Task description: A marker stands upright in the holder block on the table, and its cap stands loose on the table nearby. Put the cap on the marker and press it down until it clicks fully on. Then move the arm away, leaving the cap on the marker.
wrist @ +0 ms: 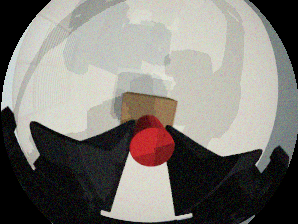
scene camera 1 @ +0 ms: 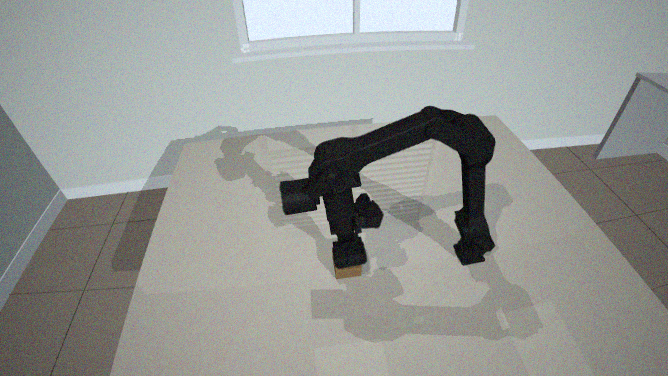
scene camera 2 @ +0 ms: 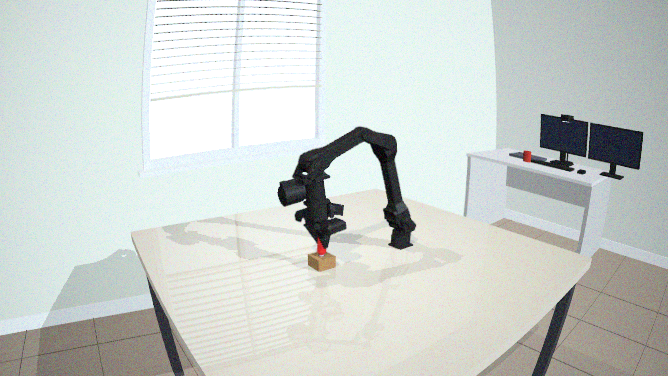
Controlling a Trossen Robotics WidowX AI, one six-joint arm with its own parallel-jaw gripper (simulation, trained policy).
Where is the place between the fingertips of my gripper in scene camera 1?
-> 349,251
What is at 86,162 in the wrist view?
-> My gripper.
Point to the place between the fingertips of my gripper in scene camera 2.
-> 323,247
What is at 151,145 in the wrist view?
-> A red cap.
